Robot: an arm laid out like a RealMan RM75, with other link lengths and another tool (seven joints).
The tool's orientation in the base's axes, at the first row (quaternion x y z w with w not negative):
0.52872 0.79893 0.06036 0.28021
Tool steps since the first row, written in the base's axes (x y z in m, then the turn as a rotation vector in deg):
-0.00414 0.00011 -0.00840 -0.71 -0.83 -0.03
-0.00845 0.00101 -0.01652 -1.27 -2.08 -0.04
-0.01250 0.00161 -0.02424 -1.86 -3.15 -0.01
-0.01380 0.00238 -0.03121 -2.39 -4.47 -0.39
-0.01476 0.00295 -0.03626 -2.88 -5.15 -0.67
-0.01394 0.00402 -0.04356 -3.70 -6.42 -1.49
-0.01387 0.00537 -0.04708 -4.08 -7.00 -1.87
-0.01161 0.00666 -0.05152 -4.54 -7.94 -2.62
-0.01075 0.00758 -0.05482 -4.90 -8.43 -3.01
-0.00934 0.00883 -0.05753 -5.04 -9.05 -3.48
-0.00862 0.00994 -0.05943 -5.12 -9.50 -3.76
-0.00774 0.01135 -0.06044 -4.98 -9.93 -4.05
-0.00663 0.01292 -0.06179 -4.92 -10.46 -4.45
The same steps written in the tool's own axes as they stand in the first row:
0.00450 -0.00661 0.00488 -0.52 -0.95 -0.17
0.00963 -0.01290 0.00928 -1.45 -1.95 -0.20
0.01427 -0.01896 0.01354 -2.24 -2.88 -0.31
0.01799 -0.02242 0.01855 -3.10 -4.03 0.00
0.02070 -0.02493 0.02216 -3.45 -4.83 0.12
0.02421 -0.02667 0.02847 -4.02 -6.37 0.64
0.02673 -0.02741 0.03118 -4.27 -7.08 0.87
0.02893 -0.02676 0.03578 -4.68 -8.15 1.45
0.03076 -0.02696 0.03880 -4.86 -8.81 1.69
0.03250 -0.02634 0.04153 -5.19 -9.38 2.14
0.03400 -0.02602 0.04327 -5.45 -9.75 2.42
0.03537 -0.02509 0.04428 -5.76 -9.94 2.82
0.03696 -0.02404 0.04566 -6.09 -10.27 3.29

